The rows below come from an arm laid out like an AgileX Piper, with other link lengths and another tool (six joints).
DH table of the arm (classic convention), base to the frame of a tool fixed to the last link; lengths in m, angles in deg. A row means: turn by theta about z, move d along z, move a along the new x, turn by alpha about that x. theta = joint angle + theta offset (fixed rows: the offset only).
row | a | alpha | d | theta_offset
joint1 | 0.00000 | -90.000 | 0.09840 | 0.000
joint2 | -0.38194 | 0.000 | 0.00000 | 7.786
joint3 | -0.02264 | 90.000 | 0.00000 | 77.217
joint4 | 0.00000 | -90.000 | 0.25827 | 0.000
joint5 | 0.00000 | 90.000 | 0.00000 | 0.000
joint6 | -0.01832 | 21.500 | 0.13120 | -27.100
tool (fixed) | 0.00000 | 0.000 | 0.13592 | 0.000
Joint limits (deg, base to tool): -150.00..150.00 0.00..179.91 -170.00..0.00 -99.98..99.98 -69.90..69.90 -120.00..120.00
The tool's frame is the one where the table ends.
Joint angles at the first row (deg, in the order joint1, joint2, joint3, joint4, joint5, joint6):
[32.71 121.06 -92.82 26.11 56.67 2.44]
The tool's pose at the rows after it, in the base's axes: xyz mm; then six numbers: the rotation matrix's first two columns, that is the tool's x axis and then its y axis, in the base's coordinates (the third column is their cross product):
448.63 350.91 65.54 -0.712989 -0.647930 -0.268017 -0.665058 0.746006 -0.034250
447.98 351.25 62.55 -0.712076 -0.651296 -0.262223 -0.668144 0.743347 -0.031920
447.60 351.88 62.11 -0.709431 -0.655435 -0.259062 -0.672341 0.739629 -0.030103
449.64 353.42 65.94 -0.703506 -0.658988 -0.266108 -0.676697 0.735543 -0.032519
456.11 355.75 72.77 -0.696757 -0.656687 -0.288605 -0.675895 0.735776 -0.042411
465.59 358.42 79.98 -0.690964 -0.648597 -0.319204 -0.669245 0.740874 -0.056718
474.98 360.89 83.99 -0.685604 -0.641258 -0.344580 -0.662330 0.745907 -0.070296
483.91 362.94 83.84 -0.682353 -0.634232 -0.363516 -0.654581 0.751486 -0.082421
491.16 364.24 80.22 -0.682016 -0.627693 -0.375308 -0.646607 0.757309 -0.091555
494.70 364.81 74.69 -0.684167 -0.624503 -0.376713 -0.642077 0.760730 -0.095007
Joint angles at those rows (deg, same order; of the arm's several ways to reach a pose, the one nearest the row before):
[32.71 121.53 -92.81 26.18 57.11 2.24]
[32.71 121.88 -92.89 26.27 57.31 2.04]
[32.71 122.07 -93.22 26.29 57.75 1.89]
[32.71 122.06 -93.97 26.17 58.17 1.73]
[32.69 121.90 -94.85 25.91 57.77 1.64]
[32.67 121.81 -95.73 25.55 56.65 1.69]
[32.66 122.04 -96.57 25.18 55.47 1.72]
[32.64 122.61 -97.22 24.83 54.15 1.77]
[32.62 123.31 -97.52 24.59 52.80 1.81]
[32.61 123.98 -97.57 24.51 51.98 1.83]

